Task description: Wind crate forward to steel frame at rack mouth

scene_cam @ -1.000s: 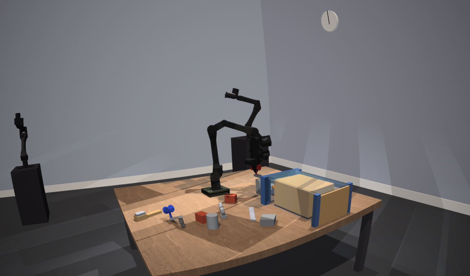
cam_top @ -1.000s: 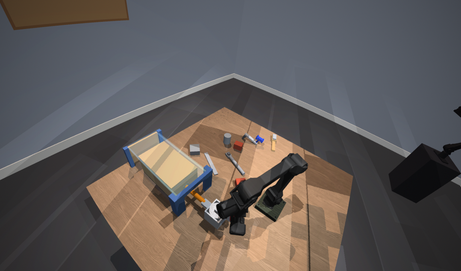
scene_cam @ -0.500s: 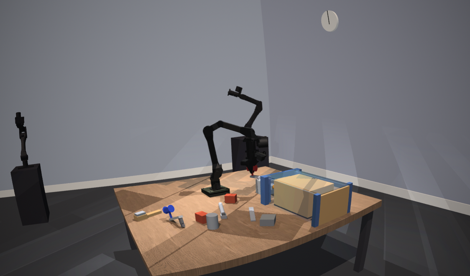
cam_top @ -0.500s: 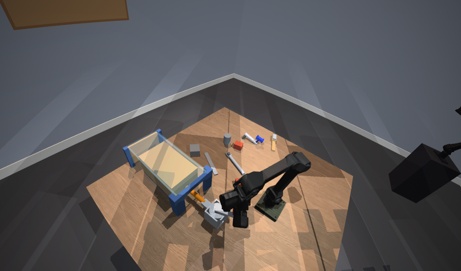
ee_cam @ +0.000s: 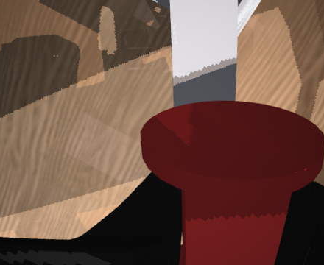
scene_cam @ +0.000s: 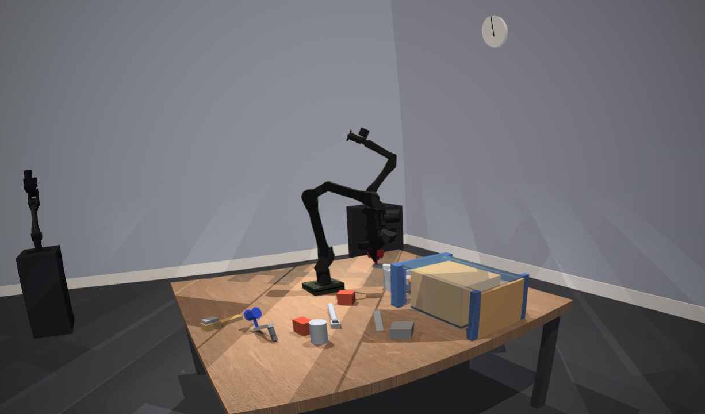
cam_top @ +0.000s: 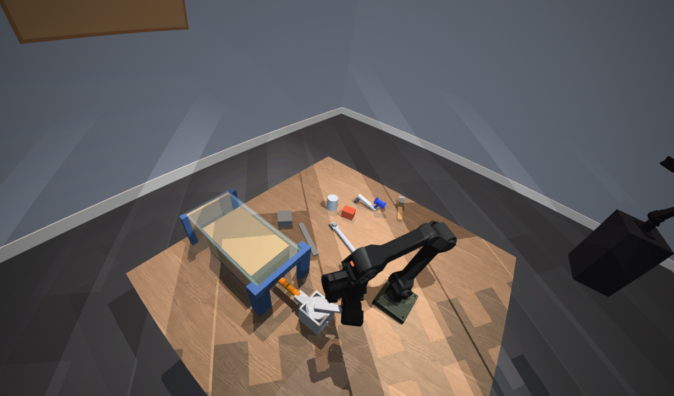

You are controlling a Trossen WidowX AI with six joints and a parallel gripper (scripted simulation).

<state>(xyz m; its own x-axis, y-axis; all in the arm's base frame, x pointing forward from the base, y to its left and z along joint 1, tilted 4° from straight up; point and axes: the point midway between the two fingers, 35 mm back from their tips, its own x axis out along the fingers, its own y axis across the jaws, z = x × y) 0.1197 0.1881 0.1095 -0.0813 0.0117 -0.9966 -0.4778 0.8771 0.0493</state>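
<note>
The winch handle lies 3 cm ahead of my gripper tip, 2 cm to the left of it and 1 cm below it. The rest, counted from my gripper tip: red knob 2 cm above; grey winch 8 cm below, 7 cm ahead, 4 cm to the left; blue frame 25 cm ahead, 4 cm to the left, 1 cm below.
</note>
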